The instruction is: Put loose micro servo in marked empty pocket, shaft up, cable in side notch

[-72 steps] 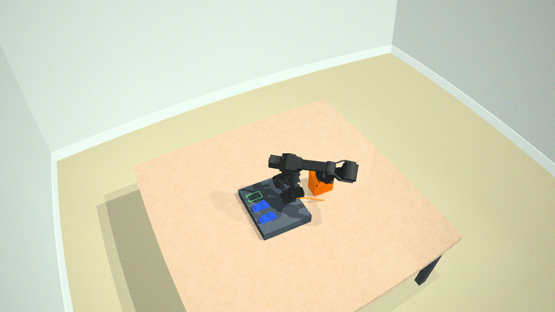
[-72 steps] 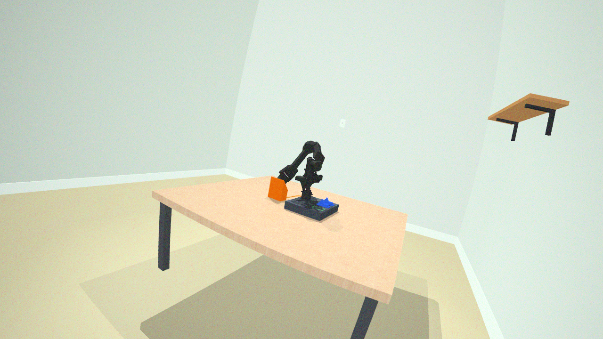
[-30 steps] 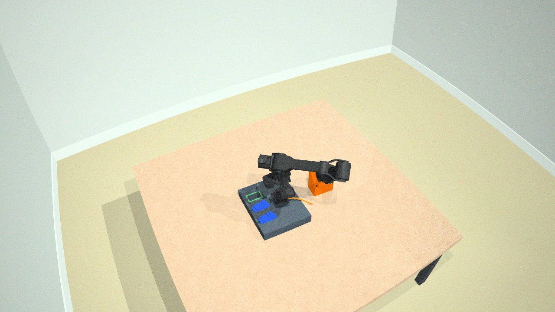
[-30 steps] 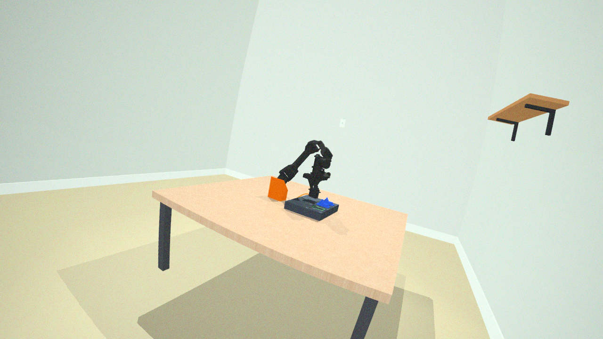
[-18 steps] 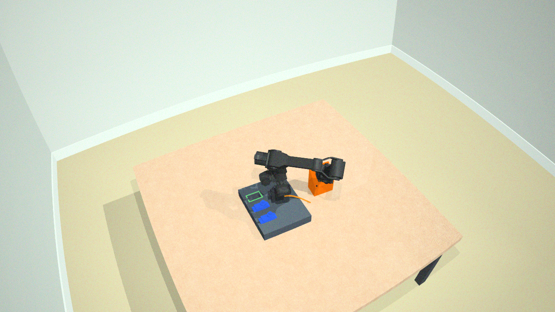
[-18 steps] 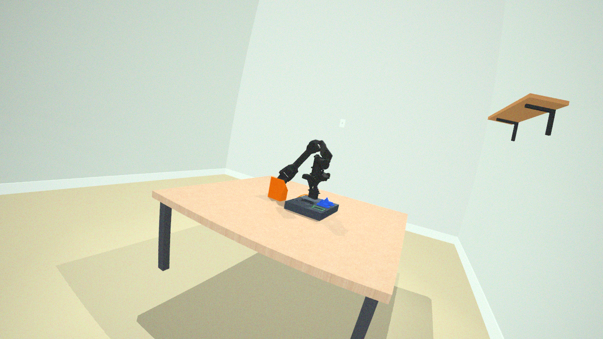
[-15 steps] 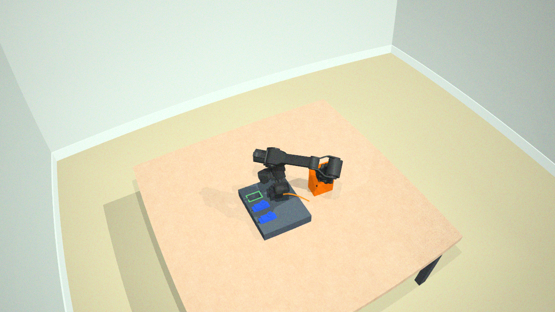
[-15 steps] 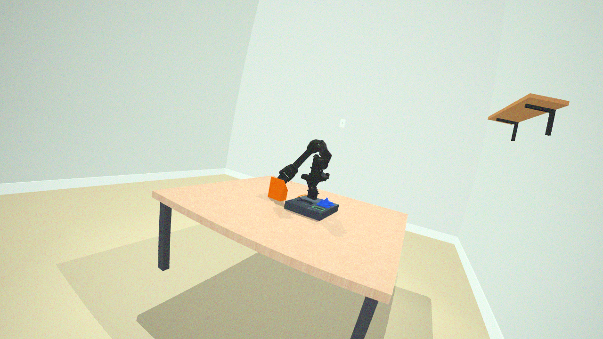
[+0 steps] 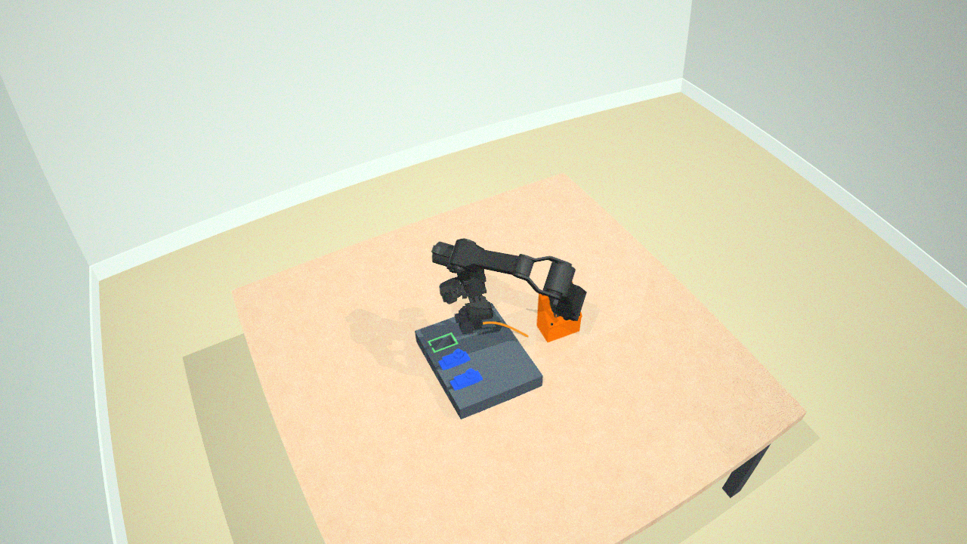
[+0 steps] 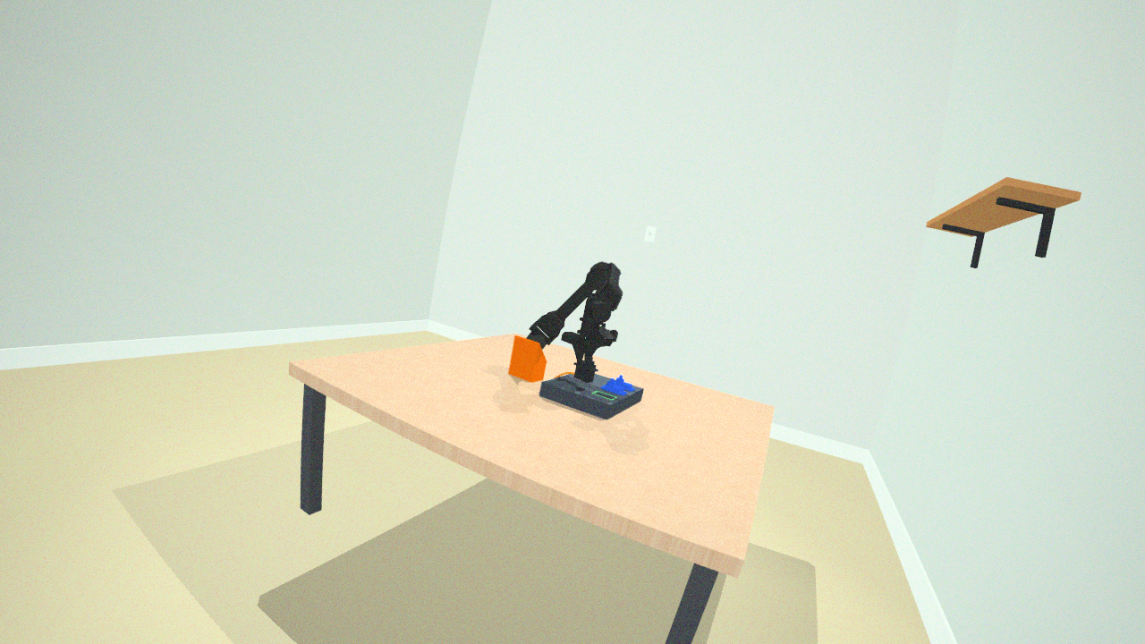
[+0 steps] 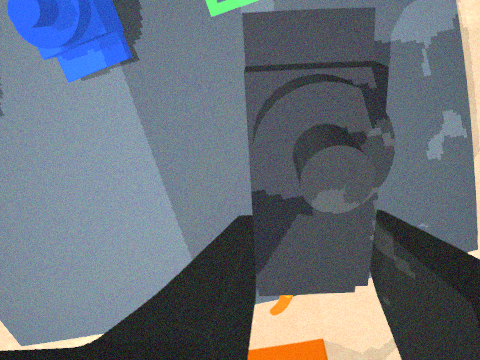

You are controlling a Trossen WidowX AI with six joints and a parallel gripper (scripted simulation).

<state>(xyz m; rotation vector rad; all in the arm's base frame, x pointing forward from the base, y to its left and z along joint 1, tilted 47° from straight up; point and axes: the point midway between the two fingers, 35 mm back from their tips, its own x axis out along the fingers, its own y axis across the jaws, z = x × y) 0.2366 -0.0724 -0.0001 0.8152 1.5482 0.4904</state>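
The deck is 10 mm behind my gripper tip, 70 mm to the left of it and 100 mm below it.
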